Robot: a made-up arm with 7 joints. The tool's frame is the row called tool. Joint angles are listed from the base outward.
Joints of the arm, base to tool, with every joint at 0 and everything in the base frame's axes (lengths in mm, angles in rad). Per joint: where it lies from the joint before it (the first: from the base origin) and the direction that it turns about. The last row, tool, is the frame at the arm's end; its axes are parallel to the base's.
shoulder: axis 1 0 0 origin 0.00 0.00 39.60
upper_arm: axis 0 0 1 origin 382.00 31.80 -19.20
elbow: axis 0 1 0 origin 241.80 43.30 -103.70
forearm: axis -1 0 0 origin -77.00 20.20 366.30
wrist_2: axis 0 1 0 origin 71.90 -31.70 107.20
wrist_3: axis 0 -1 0 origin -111.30 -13.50 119.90
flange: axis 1 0 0 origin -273.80 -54.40 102.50
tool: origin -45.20 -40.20 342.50
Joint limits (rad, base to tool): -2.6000..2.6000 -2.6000..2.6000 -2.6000..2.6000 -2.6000..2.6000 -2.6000..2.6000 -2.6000..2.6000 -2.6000..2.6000
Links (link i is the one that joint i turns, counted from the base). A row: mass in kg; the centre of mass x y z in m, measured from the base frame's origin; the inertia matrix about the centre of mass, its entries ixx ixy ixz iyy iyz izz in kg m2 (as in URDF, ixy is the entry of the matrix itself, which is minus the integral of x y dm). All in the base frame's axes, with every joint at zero. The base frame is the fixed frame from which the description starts. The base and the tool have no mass.
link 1: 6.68; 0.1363 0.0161 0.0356; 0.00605 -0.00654 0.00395 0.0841 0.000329 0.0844
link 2: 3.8; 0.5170 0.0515 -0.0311; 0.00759 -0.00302 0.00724 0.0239 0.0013 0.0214
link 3: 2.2; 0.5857 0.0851 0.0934; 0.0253 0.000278 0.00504 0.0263 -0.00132 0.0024
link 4: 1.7; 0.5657 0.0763 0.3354; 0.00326 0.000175 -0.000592 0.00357 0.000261 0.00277
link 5: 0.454; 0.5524 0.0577 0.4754; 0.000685 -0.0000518 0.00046 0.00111 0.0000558 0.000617
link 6: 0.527; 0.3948 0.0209 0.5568; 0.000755 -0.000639 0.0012 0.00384 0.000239 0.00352
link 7: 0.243; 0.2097 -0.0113 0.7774; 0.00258 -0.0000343 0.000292 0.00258 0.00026 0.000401
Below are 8 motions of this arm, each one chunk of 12 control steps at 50 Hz.
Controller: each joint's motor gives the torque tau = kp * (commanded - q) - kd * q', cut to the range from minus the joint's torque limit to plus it. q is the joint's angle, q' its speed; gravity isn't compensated. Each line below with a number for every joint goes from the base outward.
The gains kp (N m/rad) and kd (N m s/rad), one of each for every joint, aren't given. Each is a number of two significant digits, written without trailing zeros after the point. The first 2 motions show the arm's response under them.
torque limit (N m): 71 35 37 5.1 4.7 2.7 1
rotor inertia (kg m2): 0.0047 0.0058 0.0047 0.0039 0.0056 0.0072 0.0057
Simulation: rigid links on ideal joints. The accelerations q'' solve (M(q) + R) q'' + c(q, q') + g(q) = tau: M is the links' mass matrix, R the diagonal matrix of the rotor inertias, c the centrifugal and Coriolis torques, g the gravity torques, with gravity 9.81 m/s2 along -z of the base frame. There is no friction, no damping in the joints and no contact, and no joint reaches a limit. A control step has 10 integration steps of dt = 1/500 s. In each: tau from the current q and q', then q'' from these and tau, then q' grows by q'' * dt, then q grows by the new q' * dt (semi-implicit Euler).
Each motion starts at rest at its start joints. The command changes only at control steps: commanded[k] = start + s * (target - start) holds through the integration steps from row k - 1 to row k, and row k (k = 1, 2, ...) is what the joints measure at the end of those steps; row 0 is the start. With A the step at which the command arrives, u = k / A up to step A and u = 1 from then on. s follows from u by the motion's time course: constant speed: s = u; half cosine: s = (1 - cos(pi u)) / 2; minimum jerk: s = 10 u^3 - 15 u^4 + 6 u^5; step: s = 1 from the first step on.
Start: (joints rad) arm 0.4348 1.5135 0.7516 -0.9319 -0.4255 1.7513 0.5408
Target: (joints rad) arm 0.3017 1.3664 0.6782 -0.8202 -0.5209 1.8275 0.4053
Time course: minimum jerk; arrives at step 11
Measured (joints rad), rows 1 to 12:
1: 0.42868 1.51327 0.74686 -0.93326 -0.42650 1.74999 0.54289
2: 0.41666 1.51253 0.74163 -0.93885 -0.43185 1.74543 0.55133
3: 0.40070 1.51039 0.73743 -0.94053 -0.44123 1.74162 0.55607
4: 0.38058 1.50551 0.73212 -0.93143 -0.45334 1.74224 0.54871
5: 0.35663 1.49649 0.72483 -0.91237 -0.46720 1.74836 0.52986
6: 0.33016 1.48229 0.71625 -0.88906 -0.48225 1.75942 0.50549
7: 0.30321 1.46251 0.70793 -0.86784 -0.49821 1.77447 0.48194
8: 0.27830 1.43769 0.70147 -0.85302 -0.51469 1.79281 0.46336
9: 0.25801 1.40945 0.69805 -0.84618 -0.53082 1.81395 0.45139
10: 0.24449 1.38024 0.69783 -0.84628 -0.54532 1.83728 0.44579
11: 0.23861 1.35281 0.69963 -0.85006 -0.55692 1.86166 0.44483
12: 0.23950 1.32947 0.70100 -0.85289 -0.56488 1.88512 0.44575
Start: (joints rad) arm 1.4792 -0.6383 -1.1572 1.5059 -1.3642 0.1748 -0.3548
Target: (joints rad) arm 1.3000 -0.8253 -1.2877 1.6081 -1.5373 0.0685 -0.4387
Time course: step
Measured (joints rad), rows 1 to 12:
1: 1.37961 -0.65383 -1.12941 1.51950 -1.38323 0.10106 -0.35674
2: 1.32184 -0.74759 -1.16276 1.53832 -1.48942 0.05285 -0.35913
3: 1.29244 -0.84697 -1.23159 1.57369 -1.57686 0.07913 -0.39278
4: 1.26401 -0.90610 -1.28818 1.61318 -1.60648 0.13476 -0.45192
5: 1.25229 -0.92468 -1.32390 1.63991 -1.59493 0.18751 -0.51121
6: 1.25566 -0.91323 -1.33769 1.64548 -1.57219 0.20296 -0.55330
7: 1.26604 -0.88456 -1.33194 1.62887 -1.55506 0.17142 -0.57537
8: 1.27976 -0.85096 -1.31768 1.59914 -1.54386 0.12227 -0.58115
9: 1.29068 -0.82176 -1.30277 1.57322 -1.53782 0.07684 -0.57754
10: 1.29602 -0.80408 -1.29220 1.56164 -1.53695 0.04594 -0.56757
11: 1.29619 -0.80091 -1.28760 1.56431 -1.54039 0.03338 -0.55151
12: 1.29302 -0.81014 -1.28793 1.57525 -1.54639 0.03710 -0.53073
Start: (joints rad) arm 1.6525 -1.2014 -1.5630 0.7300 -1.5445 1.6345 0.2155
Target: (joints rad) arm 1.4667 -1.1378 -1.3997 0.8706 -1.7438 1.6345 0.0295
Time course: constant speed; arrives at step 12
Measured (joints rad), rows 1 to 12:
1: 1.63687 -1.20105 -1.55425 0.73589 -1.54484 1.62768 0.20978
2: 1.61242 -1.20270 -1.54272 0.74168 -1.55492 1.60893 0.19756
3: 1.59028 -1.20429 -1.53298 0.74886 -1.56999 1.58748 0.17775
4: 1.57241 -1.20333 -1.52349 0.75967 -1.58362 1.57074 0.15235
5: 1.55750 -1.19910 -1.51229 0.77264 -1.59482 1.56035 0.12615
6: 1.54396 -1.19234 -1.49885 0.78528 -1.60586 1.55465 0.10281
7: 1.53068 -1.18421 -1.48370 0.79648 -1.61904 1.55163 0.08304
8: 1.51706 -1.17585 -1.46780 0.80660 -1.63523 1.55021 0.06562
9: 1.50286 -1.16809 -1.45200 0.81657 -1.65393 1.55019 0.04898
10: 1.48808 -1.16142 -1.43684 0.82717 -1.67399 1.55175 0.03226
11: 1.47284 -1.15595 -1.42247 0.83873 -1.69429 1.55495 0.01545
12: 1.45730 -1.15149 -1.40882 0.85121 -1.71405 1.55952 -0.00083

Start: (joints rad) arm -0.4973 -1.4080 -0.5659 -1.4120 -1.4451 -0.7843 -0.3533
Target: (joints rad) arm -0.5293 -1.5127 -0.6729 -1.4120 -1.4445 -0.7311 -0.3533
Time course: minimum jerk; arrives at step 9
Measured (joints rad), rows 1 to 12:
1: -0.49321 -1.40742 -0.57181 -1.41466 -1.44442 -0.78346 -0.35506
2: -0.49241 -1.40691 -0.58170 -1.41981 -1.44164 -0.78093 -0.36064
3: -0.49665 -1.41121 -0.59416 -1.42096 -1.43716 -0.77955 -0.36608
4: -0.50305 -1.42417 -0.61066 -1.41878 -1.43012 -0.78005 -0.36882
5: -0.51042 -1.44539 -0.63129 -1.41621 -1.42080 -0.78094 -0.36832
6: -0.51836 -1.47060 -0.65436 -1.41452 -1.41120 -0.77961 -0.36347
7: -0.52586 -1.49379 -0.67679 -1.41412 -1.40414 -0.77366 -0.35200
8: -0.53144 -1.50977 -0.69499 -1.41529 -1.40199 -0.76233 -0.33169
9: -0.53407 -1.51633 -0.70623 -1.41758 -1.40564 -0.74721 -0.30269
10: -0.53378 -1.51533 -0.71011 -1.41976 -1.41386 -0.73162 -0.26961
11: -0.53171 -1.51101 -0.70847 -1.42097 -1.42396 -0.71872 -0.24078
12: -0.52925 -1.50718 -0.70407 -1.42124 -1.43329 -0.71018 -0.22424

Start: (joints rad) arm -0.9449 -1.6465 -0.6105 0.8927 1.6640 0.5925 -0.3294
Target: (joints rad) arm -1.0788 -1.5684 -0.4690 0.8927 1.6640 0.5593 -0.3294
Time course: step
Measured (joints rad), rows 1 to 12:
1: -1.02216 -1.62388 -0.56705 0.92787 1.69668 0.58986 -0.33369
2: -1.09372 -1.58655 -0.51591 0.94391 1.69213 0.55633 -0.35897
3: -1.09956 -1.55169 -0.49741 0.92184 1.65909 0.53684 -0.38607
4: -1.08502 -1.52780 -0.49392 0.89475 1.63218 0.55334 -0.39739
5: -1.07869 -1.51965 -0.49315 0.87600 1.61517 0.58784 -0.39129
6: -1.08127 -1.52395 -0.49405 0.86570 1.60147 0.62112 -0.37146
7: -1.08592 -1.53253 -0.49714 0.86219 1.58836 0.64626 -0.34377
8: -1.08884 -1.53846 -0.50108 0.86415 1.57656 0.66343 -0.31526
9: -1.08970 -1.53928 -0.50419 0.87010 1.56716 0.67467 -0.29239
10: -1.08939 -1.53643 -0.50578 0.87801 1.56027 0.68159 -0.27970
11: -1.08875 -1.53282 -0.50609 0.88575 1.55546 0.68475 -0.27904
12: -1.08817 -1.53064 -0.50569 0.89191 1.55264 0.68468 -0.28945

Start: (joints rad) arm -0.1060 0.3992 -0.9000 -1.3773 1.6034 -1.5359 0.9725
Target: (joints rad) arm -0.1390 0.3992 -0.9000 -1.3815 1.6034 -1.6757 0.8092
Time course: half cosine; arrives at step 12
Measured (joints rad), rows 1 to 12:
1: -0.11240 0.40075 -0.90363 -1.38431 1.59743 -1.53691 0.97802
2: -0.11797 0.40067 -0.91014 -1.39619 1.59513 -1.54146 0.98948
3: -0.12084 0.40000 -0.91540 -1.40345 1.59491 -1.55346 0.99694
4: -0.12358 0.40008 -0.91805 -1.40376 1.59457 -1.57036 0.99494
5: -0.12714 0.40056 -0.91855 -1.40039 1.59456 -1.58864 0.98350
6: -0.13137 0.40084 -0.91787 -1.39746 1.59532 -1.60687 0.96501
7: -0.13584 0.40079 -0.91683 -1.39701 1.59691 -1.62513 0.94194
8: -0.14018 0.40071 -0.91591 -1.39876 1.59943 -1.64386 0.91609
9: -0.14403 0.40093 -0.91533 -1.40144 1.60304 -1.66320 0.88875
10: -0.14709 0.40159 -0.91509 -1.40394 1.60784 -1.68278 0.86109
11: -0.14916 0.40261 -0.91512 -1.40579 1.61376 -1.70179 0.83446
12: -0.15015 0.40379 -0.91532 -1.40708 1.62052 -1.71912 0.81041

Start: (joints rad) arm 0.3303 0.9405 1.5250 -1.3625 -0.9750 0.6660 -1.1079
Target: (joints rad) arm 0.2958 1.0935 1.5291 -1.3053 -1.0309 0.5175 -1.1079
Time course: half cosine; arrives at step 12
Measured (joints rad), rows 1 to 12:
1: 0.32441 0.94018 1.52289 -1.36133 -0.97394 0.66423 -1.10551
2: 0.31371 0.93926 1.52470 -1.35869 -0.97410 0.66061 -1.09717
3: 0.30058 0.93837 1.53026 -1.35475 -0.97608 0.65652 -1.08861
4: 0.28640 0.93834 1.53739 -1.34950 -0.98021 0.65226 -1.08615
5: 0.27266 0.94008 1.54459 -1.34325 -0.98675 0.64788 -1.09359
6: 0.26064 0.94446 1.55088 -1.33651 -0.99562 0.64333 -1.11187
7: 0.25117 0.95222 1.55566 -1.32977 -1.00642 0.63849 -1.13933
8: 0.24460 0.96386 1.55870 -1.32340 -1.01849 0.63323 -1.17230
9: 0.24087 0.97955 1.56006 -1.31763 -1.03111 0.62759 -1.20600
10: 0.23963 0.99908 1.56002 -1.31272 -1.04356 0.62181 -1.23549
11: 0.24037 1.02177 1.55896 -1.30901 -1.05527 0.61638 -1.25655
12: 0.24260 1.04654 1.55728 -1.30689 -1.06585 0.61196 -1.26636

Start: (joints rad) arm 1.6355 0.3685 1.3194 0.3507 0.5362 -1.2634 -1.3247
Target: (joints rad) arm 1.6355 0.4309 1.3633 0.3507 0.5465 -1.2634 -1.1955
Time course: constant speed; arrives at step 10
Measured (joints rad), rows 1 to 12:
1: 1.63422 0.36471 1.31844 0.35526 0.53469 -1.26505 -1.32515
2: 1.63425 0.35558 1.31915 0.36298 0.53084 -1.26754 -1.32431
3: 1.63519 0.34338 1.32151 0.36651 0.52715 -1.26805 -1.32212
4: 1.63580 0.32981 1.32482 0.36161 0.52418 -1.26646 -1.31842
5: 1.63581 0.31570 1.32892 0.34809 0.52197 -1.26328 -1.31220
6: 1.63541 0.30131 1.33369 0.32867 0.52071 -1.25919 -1.30228
7: 1.63480 0.28661 1.33888 0.30722 0.52054 -1.25515 -1.28784
8: 1.63406 0.27181 1.34421 0.28649 0.52149 -1.25227 -1.26878
9: 1.63332 0.25734 1.34951 0.26612 0.52362 -1.25130 -1.24640
10: 1.63268 0.24314 1.35476 0.24601 0.52690 -1.25225 -1.22203
11: 1.63126 0.22918 1.35877 0.22609 0.53246 -1.25500 -1.19829
12: 1.62995 0.21534 1.36164 0.20645 0.53961 -1.26033 -1.17642

